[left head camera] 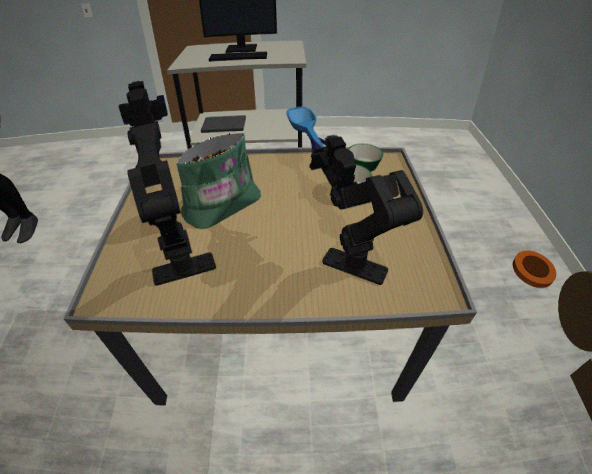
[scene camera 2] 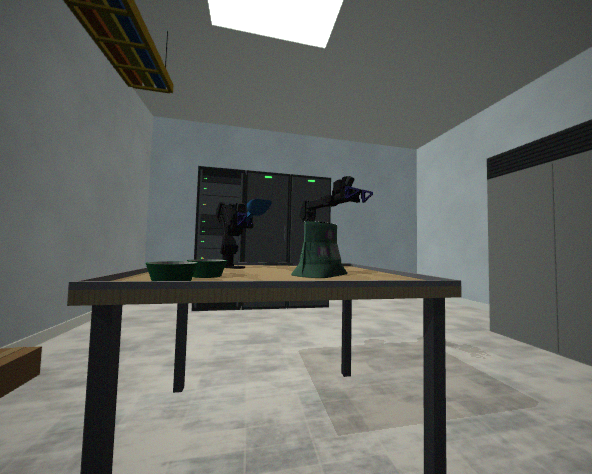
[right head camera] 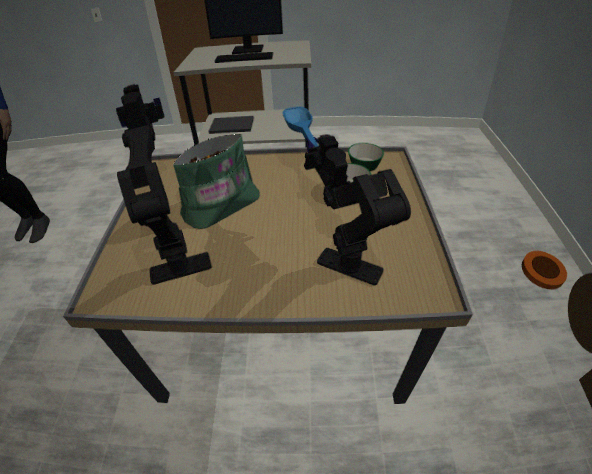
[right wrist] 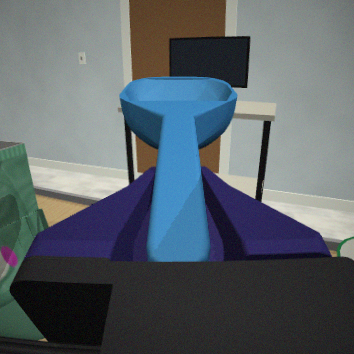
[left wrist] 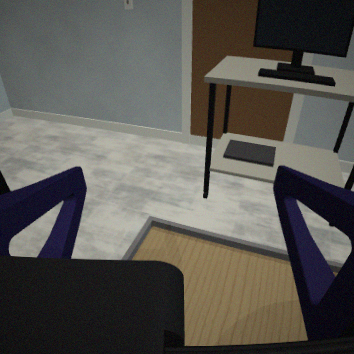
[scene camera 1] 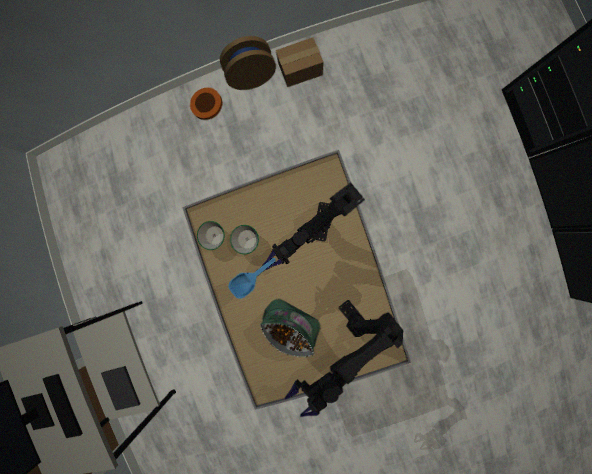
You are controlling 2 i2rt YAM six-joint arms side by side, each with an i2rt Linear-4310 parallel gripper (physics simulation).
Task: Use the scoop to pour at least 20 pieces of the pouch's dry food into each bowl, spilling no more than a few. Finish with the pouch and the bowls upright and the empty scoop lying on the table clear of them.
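The blue scoop (left head camera: 302, 119) (right head camera: 298, 120) (scene camera 1: 242, 285) (scene camera 2: 259, 206) (right wrist: 179, 130) is held above the table by its handle, bowl outward; no food shows in it. My right gripper (scene camera 1: 271, 261) (right wrist: 177, 177) is shut on the handle. The green pouch (left head camera: 218, 182) (right head camera: 217, 182) (scene camera 1: 292, 325) (scene camera 2: 320, 250) (right wrist: 15, 225) stands upright, open at the top, with brown food inside. Two green bowls, one (left head camera: 366, 156) (right head camera: 366, 155) (scene camera 1: 210, 235) (scene camera 2: 171, 271) and another (scene camera 1: 244, 239) (scene camera 2: 209, 268), stand upright; no food shows in them. My left gripper (scene camera 1: 299, 401) (left wrist: 179, 176) is open and empty, high near the table's corner.
The wooden table (left head camera: 280, 295) (right head camera: 280, 295) has a raised grey rim. The pouch stands between the left arm and the scoop. The bowls stand close together near the far right corner in the head views. A desk (left head camera: 280, 53) (left wrist: 220, 79) with a monitor stands behind the table.
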